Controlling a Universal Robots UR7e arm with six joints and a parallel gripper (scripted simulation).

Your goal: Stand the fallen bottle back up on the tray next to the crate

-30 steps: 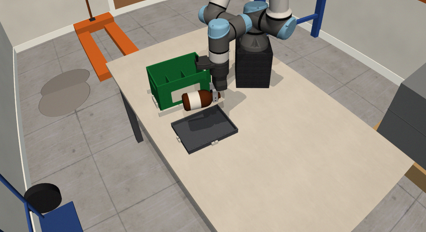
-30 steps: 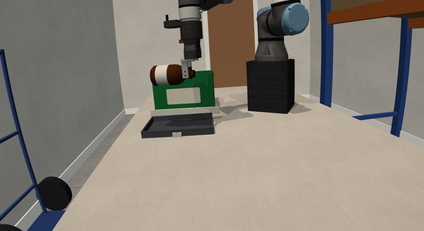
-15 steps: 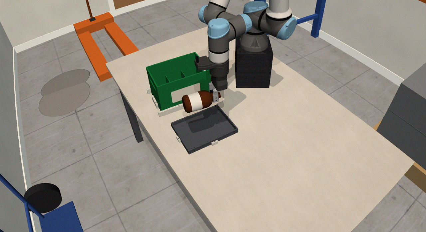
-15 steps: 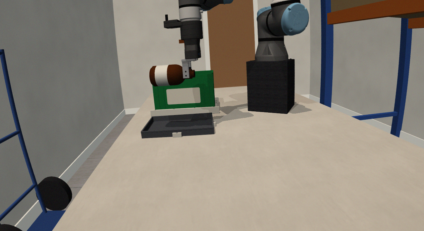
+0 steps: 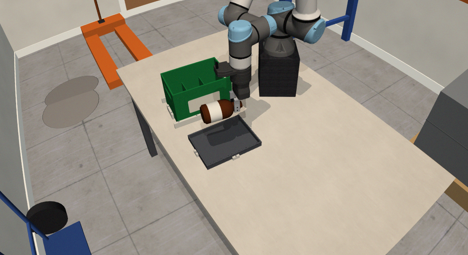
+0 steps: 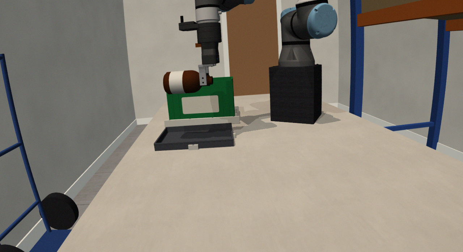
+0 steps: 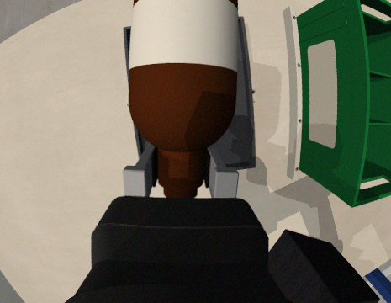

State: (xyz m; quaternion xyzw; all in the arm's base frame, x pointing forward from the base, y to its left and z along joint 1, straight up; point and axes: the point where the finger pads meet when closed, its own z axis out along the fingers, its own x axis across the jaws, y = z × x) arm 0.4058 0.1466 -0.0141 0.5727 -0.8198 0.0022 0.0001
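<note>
My gripper is now 5 cm short of the brown bottle, 2 cm to the left of it and 1 cm above it. Also, from my hand: green crate (3 cm behind, 30 cm to the right, 12 cm below); then tray (4 cm ahead, 3 cm to the right, 19 cm below).
</note>
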